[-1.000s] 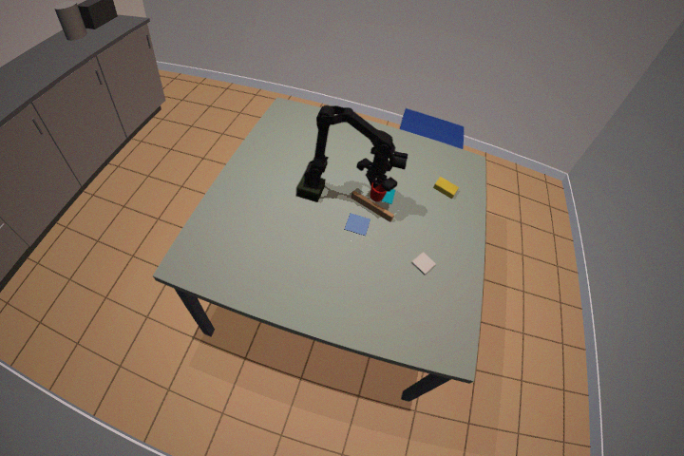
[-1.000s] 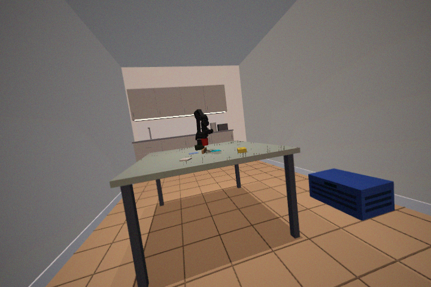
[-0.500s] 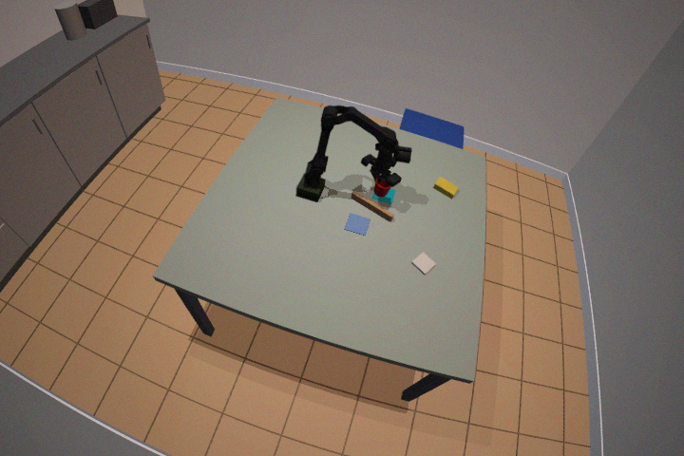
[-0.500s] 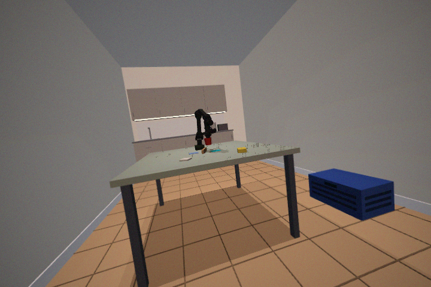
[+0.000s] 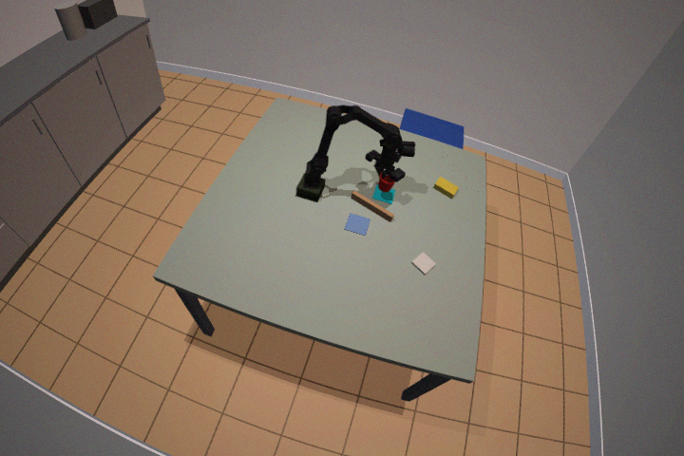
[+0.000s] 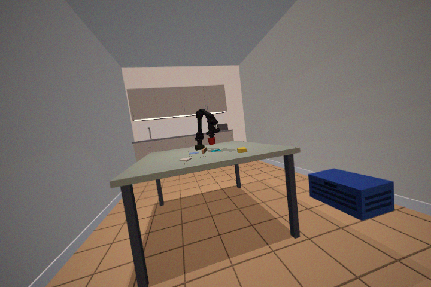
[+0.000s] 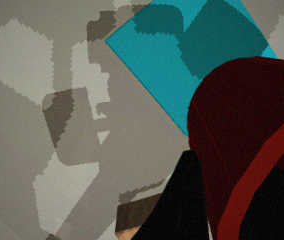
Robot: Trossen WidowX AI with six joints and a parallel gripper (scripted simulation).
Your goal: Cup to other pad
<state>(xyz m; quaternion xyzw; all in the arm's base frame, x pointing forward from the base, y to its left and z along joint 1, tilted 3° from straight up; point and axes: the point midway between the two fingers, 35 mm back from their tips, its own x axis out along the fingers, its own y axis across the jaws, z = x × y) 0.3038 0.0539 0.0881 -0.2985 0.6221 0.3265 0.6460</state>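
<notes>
The cyan pad is 110 mm below my gripper tip, 30 mm ahead of it and 10 mm to the left of it. From my gripper tip the other things lie so: green marble 30 mm to the right, 30 mm ahead, 20 mm below; then red cup 20 mm to the right, 20 mm ahead; then wooden bar 100 mm to the right, 100 mm below, 20 mm behind.
</notes>
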